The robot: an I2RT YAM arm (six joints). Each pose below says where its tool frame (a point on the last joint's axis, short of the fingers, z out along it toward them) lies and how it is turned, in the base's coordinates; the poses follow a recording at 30 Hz.
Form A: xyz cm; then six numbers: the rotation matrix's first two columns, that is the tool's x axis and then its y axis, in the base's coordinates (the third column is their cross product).
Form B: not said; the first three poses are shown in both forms.
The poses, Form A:
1: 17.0 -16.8 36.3 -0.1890 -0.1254 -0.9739 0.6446 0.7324 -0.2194
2: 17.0 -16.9 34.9 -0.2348 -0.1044 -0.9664 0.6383 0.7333 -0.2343
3: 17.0 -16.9 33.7 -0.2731 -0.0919 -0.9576 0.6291 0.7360 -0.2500
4: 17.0 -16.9 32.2 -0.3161 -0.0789 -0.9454 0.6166 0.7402 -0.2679
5: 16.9 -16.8 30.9 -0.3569 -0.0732 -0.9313 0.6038 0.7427 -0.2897
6: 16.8 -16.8 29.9 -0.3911 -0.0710 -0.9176 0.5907 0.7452 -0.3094
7: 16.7 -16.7 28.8 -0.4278 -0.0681 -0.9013 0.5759 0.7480 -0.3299
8: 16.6 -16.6 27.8 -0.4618 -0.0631 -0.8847 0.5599 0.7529 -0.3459
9: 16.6 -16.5 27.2 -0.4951 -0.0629 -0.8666 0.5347 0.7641 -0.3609
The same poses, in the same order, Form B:
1: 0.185 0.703 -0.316 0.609 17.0 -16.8 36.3
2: 0.185 0.720 -0.315 0.590 17.0 -16.9 34.9
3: 0.183 0.734 -0.314 0.574 17.0 -16.9 33.7
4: 0.180 0.749 -0.312 0.557 17.0 -16.9 32.2
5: 0.174 0.762 -0.314 0.540 16.9 -16.8 30.9
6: 0.168 0.772 -0.315 0.525 16.8 -16.8 29.9
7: 0.162 0.784 -0.316 0.510 16.7 -16.7 28.8
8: 0.156 0.795 -0.315 0.495 16.6 -16.6 27.8
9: 0.146 0.807 -0.311 0.481 16.6 -16.5 27.2
